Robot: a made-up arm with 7 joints. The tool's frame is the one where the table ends. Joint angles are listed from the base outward.
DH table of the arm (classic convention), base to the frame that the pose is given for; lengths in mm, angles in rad. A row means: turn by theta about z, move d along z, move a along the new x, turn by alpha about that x. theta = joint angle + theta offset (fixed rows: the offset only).
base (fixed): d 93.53, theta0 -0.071, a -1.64, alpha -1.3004
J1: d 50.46, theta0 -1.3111, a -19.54, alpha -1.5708
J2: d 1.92, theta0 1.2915, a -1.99, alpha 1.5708
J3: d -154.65, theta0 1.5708, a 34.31, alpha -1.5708
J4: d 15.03, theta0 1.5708, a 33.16, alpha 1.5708
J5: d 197.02, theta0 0, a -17.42, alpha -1.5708
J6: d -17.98, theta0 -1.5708, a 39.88, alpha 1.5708
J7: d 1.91, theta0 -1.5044, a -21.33, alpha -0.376
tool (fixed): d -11.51, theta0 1.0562, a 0, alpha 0
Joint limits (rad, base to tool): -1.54..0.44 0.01..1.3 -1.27..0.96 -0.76..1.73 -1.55..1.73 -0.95..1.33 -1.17..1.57
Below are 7 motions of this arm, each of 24 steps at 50 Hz.
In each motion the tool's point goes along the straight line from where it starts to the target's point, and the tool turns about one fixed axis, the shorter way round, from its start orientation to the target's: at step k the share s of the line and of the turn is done. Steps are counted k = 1, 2, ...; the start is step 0. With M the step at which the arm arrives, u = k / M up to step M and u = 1 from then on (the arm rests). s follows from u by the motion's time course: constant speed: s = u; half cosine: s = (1 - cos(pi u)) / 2; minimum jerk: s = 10 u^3 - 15 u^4 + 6 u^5.
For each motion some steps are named. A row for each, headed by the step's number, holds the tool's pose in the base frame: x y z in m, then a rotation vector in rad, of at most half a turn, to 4 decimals.
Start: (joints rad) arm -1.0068 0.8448 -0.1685 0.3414 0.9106 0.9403 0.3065
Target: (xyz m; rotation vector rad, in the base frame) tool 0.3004 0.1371 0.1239 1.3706 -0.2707 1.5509
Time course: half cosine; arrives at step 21
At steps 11, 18, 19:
11: 0.3177 0.1474 0.1181 1.2495 0.1352 1.3639
18: 0.3023 0.1382 0.1233 1.3592 -0.2258 1.5324
19: 0.3012 0.1376 0.1236 1.3655 -0.2505 1.5426

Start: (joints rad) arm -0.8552 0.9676 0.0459 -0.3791 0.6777 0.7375 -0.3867
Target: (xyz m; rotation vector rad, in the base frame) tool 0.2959 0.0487 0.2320 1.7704 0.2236 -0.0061
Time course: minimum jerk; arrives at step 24
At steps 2, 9, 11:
2: 0.2657 0.1103 0.2106 1.0951 0.3522 0.2903
9: 0.2739 0.0936 0.2164 1.2812 0.3219 0.2157
11: 0.2783 0.0845 0.2196 1.3817 0.3040 0.1732

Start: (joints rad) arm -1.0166 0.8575 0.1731 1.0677 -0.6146 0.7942 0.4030
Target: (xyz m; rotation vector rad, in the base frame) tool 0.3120 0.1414 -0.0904 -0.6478 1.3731 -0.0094
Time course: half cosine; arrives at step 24
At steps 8, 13, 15, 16, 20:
8: 0.3024 0.2453 -0.0077 -0.6079 1.1255 0.3363
13: 0.3064 0.2016 -0.0425 -0.6266 1.2324 0.1936
15: 0.3080 0.1842 -0.0564 -0.6333 1.2741 0.1354
16: 0.3088 0.1760 -0.0628 -0.6363 1.2932 0.1082
20: 0.3111 0.1507 -0.0830 -0.6449 1.3520 0.0223

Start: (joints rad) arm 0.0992 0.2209 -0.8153 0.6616 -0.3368 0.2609 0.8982
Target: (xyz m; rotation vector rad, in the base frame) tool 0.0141 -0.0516 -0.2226 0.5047 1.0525 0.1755
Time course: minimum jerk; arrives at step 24
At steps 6, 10, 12, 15, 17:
6: 0.0134 -0.0064 -0.2610 0.3457 1.5816 -0.0039
10: 0.0136 -0.0187 -0.2506 0.3929 1.4398 0.0471
12: 0.0137 -0.0264 -0.2440 0.4210 1.3497 0.0784
15: 0.0139 -0.0377 -0.2344 0.4602 1.2167 0.1230
17: 0.0140 -0.0439 -0.2291 0.4805 1.1435 0.1467

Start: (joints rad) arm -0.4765 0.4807 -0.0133 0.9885 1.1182 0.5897 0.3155
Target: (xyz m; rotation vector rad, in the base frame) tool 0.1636 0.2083 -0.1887 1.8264 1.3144 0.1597
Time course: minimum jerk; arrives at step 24
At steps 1, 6, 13, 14, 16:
1: 0.2141 0.2088 -0.1837 1.4048 1.5329 0.4621
6: 0.2089 0.2087 -0.1842 1.4503 1.5137 0.4323
13: 0.1849 0.2085 -0.1866 1.6541 1.4155 0.2909
14: 0.1811 0.2085 -0.1870 1.6856 1.3983 0.2678
16: 0.1742 0.2084 -0.1876 1.7419 1.3662 0.2255

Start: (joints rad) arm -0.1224 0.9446 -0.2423 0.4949 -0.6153 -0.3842 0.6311
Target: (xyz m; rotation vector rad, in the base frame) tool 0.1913 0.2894 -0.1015 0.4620 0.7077 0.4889
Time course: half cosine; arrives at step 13
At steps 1, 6, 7, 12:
1: 0.2020 0.2510 -0.1253 0.2136 0.5261 0.3122
6: 0.1974 0.2675 -0.1150 0.3203 0.6051 0.3885
7: 0.1961 0.2722 -0.1121 0.3507 0.6273 0.4101
12: 0.1915 0.2888 -0.1019 0.4583 0.7051 0.4863

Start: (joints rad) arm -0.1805 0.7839 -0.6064 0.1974 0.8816 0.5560 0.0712
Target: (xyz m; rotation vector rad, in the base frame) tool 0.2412 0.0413 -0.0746 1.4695 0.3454 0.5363
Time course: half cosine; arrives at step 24
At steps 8, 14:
8: 0.2097 0.1025 -0.1511 1.6432 0.9700 -0.0008
14: 0.2256 0.0715 -0.1124 1.5739 0.6553 0.2809

